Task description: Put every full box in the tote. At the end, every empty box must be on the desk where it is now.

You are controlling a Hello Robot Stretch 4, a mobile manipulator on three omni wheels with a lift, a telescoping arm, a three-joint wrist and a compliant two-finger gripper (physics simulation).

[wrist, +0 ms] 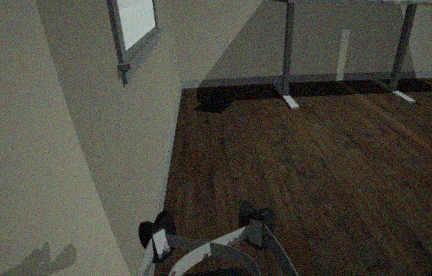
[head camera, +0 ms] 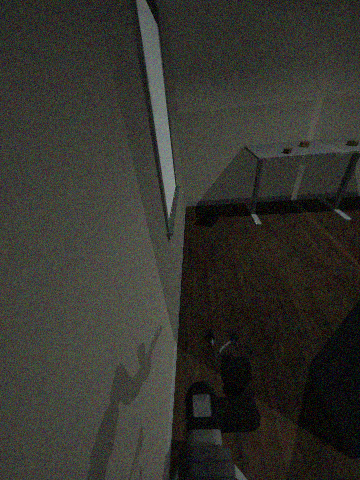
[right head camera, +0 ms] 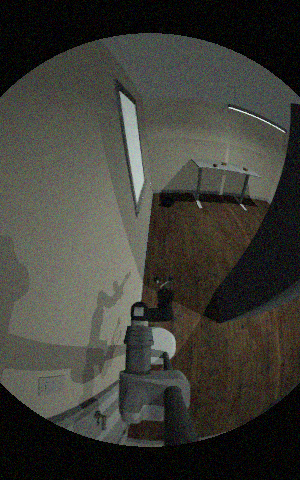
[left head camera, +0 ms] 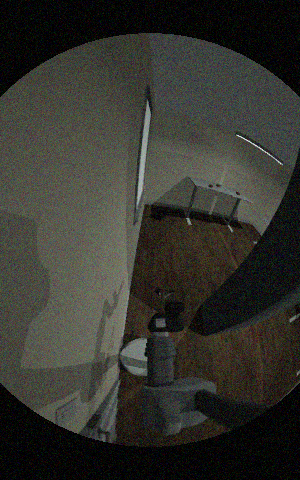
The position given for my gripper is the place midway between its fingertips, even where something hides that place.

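Observation:
My gripper (wrist: 206,221) is here in sight. I can also see a window with blinds (right head camera: 126,104), and my left head camera gives me the same window with blinds (left head camera: 147,106).

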